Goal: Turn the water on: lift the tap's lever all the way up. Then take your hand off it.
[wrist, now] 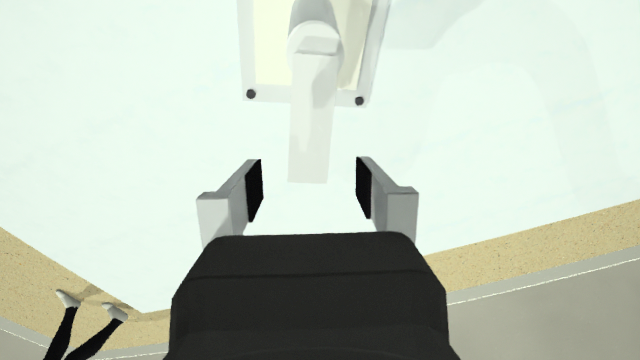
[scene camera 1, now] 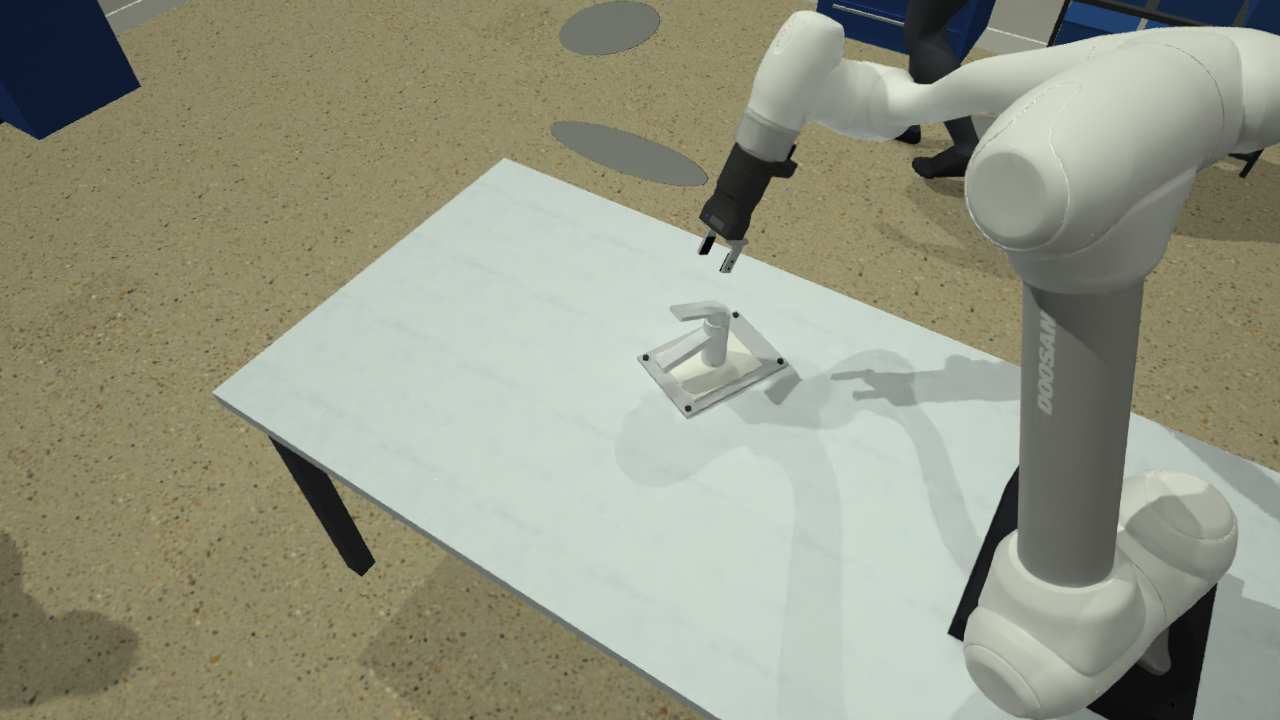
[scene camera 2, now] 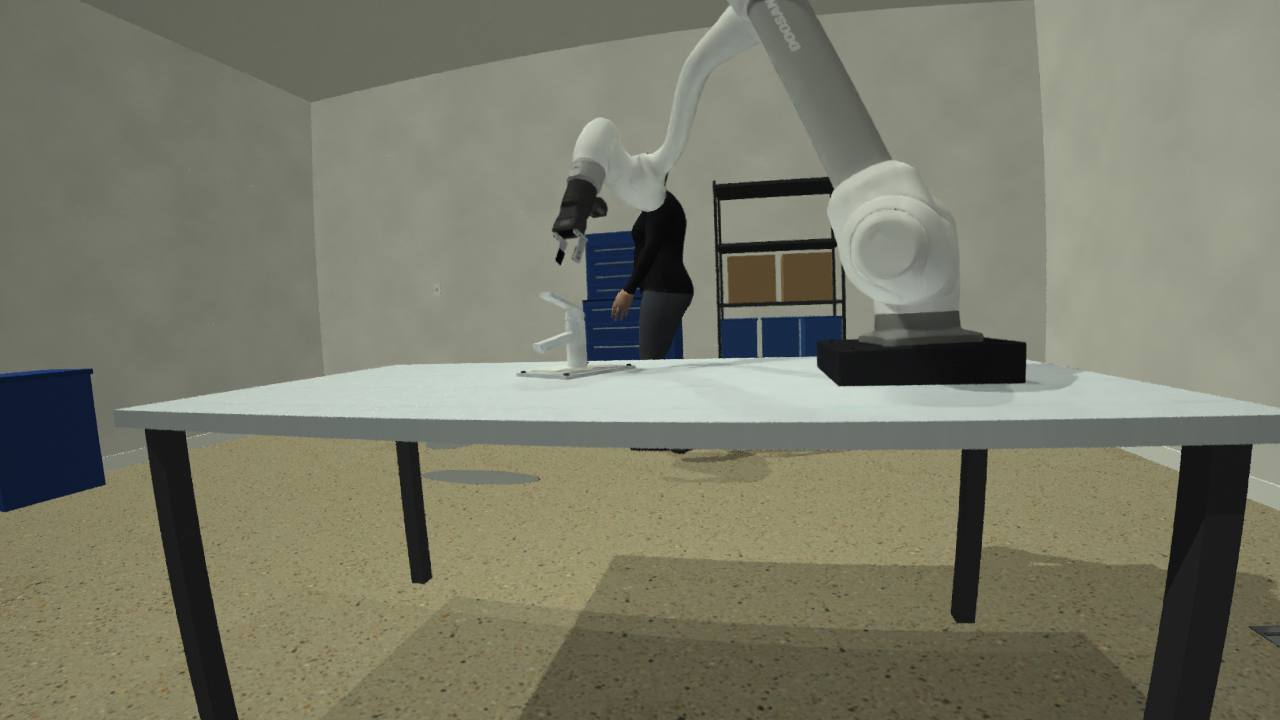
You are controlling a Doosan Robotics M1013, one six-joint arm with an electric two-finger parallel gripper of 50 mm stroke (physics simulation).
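The white tap stands upright on its flat base plate with dark corner screws. Its lever is on top and slants upward towards its free end, above the spout. My gripper is open and empty. It hangs above the lever's free end, apart from it, with a gap showing in both scene views. In the wrist view the lever's end lies in line with the space between the fingers, farther from the camera.
The tap's base plate lies on the pale table. The arm's black base block stands at the right. Beyond the table are a person, a blue tool cabinet and a shelf rack.
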